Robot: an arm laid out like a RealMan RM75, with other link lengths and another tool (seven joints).
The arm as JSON. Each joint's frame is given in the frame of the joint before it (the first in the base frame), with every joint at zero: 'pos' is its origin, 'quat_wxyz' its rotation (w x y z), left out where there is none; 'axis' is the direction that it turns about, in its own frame. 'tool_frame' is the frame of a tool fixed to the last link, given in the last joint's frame.
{
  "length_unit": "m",
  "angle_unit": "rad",
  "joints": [
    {
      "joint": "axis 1",
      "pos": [
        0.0,
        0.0,
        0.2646
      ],
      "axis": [
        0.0,
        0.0,
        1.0
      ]
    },
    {
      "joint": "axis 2",
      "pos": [
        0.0,
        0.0,
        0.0
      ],
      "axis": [
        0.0,
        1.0,
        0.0
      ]
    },
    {
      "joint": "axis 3",
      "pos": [
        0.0,
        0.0,
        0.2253
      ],
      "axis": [
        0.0,
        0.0,
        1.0
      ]
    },
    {
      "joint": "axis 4",
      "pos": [
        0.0,
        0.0,
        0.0
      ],
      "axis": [
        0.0,
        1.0,
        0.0
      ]
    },
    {
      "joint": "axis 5",
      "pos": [
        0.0,
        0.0,
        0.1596
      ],
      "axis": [
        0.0,
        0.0,
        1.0
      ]
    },
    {
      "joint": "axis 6",
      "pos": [
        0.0,
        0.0,
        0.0
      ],
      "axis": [
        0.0,
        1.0,
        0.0
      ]
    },
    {
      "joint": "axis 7",
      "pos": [
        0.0,
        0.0,
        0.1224
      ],
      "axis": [
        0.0,
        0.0,
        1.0
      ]
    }
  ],
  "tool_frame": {
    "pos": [
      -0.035,
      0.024,
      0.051
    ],
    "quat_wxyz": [
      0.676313,
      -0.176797,
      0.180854,
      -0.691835
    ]
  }
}
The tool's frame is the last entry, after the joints.
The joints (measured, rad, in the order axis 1, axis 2, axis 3, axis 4, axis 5, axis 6, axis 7), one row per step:
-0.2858 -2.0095 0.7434 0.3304 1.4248 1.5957 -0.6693
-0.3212 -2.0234 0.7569 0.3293 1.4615 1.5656 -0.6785
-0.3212 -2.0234 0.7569 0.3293 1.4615 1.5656 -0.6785
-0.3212 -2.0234 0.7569 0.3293 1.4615 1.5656 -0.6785
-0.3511 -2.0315 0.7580 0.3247 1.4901 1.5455 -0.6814
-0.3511 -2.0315 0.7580 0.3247 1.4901 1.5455 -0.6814
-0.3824 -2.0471 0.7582 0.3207 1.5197 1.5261 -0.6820
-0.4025 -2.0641 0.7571 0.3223 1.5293 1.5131 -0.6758
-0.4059 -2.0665 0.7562 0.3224 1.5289 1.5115 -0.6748
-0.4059 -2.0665 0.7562 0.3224 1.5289 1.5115 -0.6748
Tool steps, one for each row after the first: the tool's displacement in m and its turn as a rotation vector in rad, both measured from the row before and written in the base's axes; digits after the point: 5 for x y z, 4 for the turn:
0.00657 0.00401 -0.01183 -0.0486 0.0178 -0.0178
0.00000 0.00000 0.00000 0.0000 0.0000 0.0000
0.00000 0.00000 0.00000 0.0000 0.0000 0.0000
0.00502 0.00403 -0.00725 -0.0282 0.0143 -0.0155
0.00000 0.00000 0.00000 0.0000 0.0000 0.0000
0.00728 0.00340 -0.00940 -0.0289 0.0102 -0.0197
0.00680 0.00331 -0.00643 -0.0065 0.0016 -0.0163
0.00123 0.00085 -0.00062 0.0010 -0.0011 -0.0023
0.00000 0.00000 0.00000 0.0000 0.0000 0.0000

